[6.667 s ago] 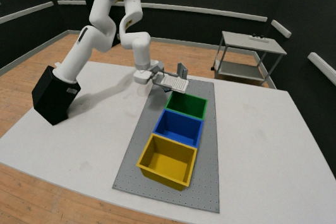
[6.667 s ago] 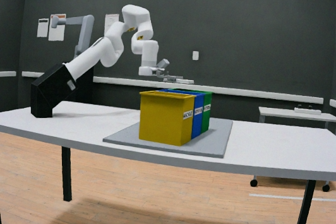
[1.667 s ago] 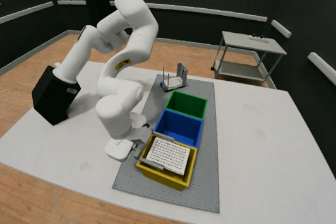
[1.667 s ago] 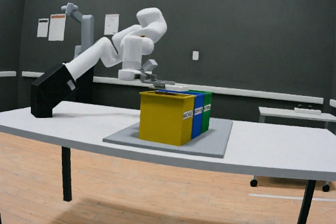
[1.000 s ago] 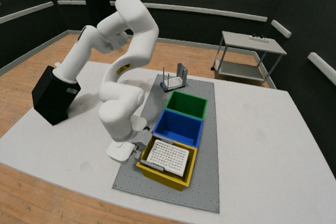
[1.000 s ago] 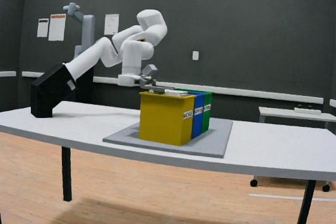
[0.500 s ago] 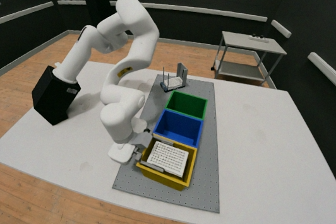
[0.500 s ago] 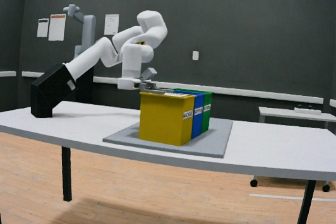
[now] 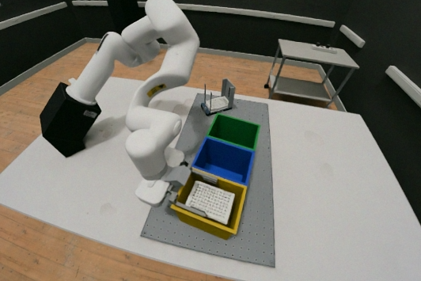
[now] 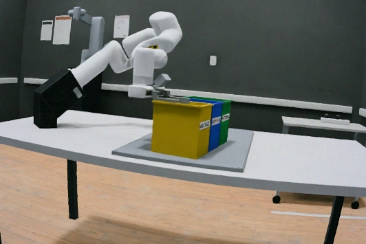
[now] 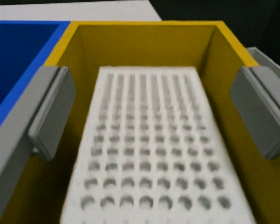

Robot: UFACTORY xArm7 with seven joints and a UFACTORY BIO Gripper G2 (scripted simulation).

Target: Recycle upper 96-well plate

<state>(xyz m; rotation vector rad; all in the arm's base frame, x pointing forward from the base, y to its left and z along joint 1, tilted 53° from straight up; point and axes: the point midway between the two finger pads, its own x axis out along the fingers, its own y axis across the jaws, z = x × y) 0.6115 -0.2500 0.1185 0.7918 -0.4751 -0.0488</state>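
Right now my hand is 20 mm short of the yellow recycle bin and 90 mm above it. Also, from my hand: blue bin 130 mm to the left, 90 mm below; green bin 20 mm behind, 260 mm to the left, 90 mm below.
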